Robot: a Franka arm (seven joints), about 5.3 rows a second.
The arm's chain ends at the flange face. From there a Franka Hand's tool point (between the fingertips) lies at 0.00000 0.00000 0.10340 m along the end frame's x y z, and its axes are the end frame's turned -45 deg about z.
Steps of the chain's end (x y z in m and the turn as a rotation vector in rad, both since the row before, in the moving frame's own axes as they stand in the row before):
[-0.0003, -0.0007, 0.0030, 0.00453, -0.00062, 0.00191]
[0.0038, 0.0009, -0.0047, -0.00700, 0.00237, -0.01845]
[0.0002, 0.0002, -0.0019, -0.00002, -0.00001, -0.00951]
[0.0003, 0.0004, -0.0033, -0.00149, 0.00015, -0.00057]
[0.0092, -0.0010, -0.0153, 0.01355, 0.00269, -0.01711]
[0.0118, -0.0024, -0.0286, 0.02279, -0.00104, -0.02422]
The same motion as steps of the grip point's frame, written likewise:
[0.0006, -0.0011, 0.0030, 0.00364, 0.00276, 0.00191]
[0.0017, 0.0040, -0.0047, -0.00663, -0.00327, -0.01845]
[0.0000, 0.0003, -0.0019, -0.00001, -0.00002, -0.00951]
[-0.0002, 0.0006, -0.0033, -0.00116, -0.00095, -0.00057]
[0.0084, 0.0050, -0.0153, 0.00768, 0.01148, -0.01711]
[0.0116, 0.0049, -0.0286, 0.01685, 0.01538, -0.02422]

